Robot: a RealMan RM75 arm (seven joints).
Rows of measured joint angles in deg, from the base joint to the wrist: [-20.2, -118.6, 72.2, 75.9, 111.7, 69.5, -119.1]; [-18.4, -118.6, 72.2, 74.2, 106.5, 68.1, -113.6]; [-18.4, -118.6, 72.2, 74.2, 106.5, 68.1, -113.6]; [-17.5, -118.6, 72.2, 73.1, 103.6, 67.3, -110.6]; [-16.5, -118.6, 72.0, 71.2, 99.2, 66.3, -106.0]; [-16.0, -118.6, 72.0, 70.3, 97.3, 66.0, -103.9]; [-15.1, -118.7, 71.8, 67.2, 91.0, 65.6, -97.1]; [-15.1, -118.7, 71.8, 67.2, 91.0, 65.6, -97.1]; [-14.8, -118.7, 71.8, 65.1, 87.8, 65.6, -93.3]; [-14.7, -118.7, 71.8, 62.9, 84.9, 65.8, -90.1]
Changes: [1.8, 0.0, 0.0, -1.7, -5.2, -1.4, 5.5]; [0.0, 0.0, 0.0, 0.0, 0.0, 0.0, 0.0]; [0.9, 0.0, 0.0, -1.1, -2.9, -0.8, 3.0]; [1.0, 0.0, -0.2, -1.9, -4.4, -1.0, 4.6]; [0.5, 0.0, 0.0, -0.9, -1.9, -0.3, 2.1]; [0.9, -0.1, -0.2, -3.1, -6.3, -0.4, 6.8]; [0.0, 0.0, 0.0, 0.0, 0.0, 0.0, 0.0]; [0.3, 0.0, 0.0, -2.1, -3.2, 0.0, 3.8]; [0.1, 0.0, 0.0, -2.2, -2.9, 0.2, 3.2]
